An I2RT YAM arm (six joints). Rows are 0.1 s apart.
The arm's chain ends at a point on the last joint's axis. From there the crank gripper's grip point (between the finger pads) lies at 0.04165 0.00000 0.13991 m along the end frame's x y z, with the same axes.
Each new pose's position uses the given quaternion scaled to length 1; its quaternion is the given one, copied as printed.
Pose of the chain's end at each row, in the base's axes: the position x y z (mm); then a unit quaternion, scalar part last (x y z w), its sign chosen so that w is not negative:
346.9 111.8 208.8 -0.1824 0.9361 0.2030 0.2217
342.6 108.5 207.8 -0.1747 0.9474 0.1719 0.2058
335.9 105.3 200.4 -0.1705 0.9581 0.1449 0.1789
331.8 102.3 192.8 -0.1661 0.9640 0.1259 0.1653
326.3 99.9 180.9 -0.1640 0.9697 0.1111 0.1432
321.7 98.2 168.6 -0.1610 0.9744 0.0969 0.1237
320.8 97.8 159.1 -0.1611 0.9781 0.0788 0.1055
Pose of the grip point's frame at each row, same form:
359.8 165.8 73.8 -0.1824 0.9361 0.2030 0.2217
353.2 153.3 69.3 -0.1747 0.9474 0.1719 0.2058
340.4 141.2 59.0 -0.1705 0.9581 0.1449 0.1789
333.5 132.3 50.0 -0.1661 0.9640 0.1259 0.1653
322.4 124.7 37.1 -0.1640 0.9697 0.1111 0.1432
312.8 118.1 24.3 -0.1610 0.9744 0.0969 0.1237
307.6 111.7 14.4 -0.1611 0.9781 0.0788 0.1055

